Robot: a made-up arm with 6 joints.
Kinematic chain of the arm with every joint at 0, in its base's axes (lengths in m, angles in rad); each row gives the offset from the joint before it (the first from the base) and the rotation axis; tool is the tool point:
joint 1: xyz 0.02 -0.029 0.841 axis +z
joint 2: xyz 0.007 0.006 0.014 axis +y
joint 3: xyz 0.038 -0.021 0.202 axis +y
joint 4: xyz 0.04 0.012 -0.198 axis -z
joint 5: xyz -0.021 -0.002 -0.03 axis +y
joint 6: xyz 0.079 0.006 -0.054 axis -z
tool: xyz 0.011 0 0.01
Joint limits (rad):
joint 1: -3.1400..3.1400
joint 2: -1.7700..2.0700
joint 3: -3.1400..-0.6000
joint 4: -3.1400..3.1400
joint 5: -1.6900..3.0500
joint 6: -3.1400..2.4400
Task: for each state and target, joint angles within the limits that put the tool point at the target. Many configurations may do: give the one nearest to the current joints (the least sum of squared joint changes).
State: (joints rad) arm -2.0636 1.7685 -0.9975 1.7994 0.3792 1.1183
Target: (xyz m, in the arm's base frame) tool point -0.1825 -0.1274 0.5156
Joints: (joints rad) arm -2.4902 1.5789 -1.5217 1.6937 0.3562 1.0818
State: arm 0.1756 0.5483 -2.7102 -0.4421 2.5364 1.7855
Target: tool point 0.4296 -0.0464 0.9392
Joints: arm 0.0869 0.7855 -2.4695 -0.4112 2.6570 1.7866
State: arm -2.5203 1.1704 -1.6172 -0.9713 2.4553 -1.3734
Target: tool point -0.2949 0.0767 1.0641
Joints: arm -3.1400 0.2350 -1.9425 -1.2556 2.6824 -1.3618
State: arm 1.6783 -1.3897 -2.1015 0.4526 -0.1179 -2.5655
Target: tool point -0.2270 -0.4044 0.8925
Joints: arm 0.9557 -1.7700 -2.3734 0.3558 -0.5039 -2.5470
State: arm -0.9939 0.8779 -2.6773 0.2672 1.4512 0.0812
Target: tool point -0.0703 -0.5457 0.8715
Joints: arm -1.7624 1.0961 -2.5715 0.1881 1.4389 0.0969
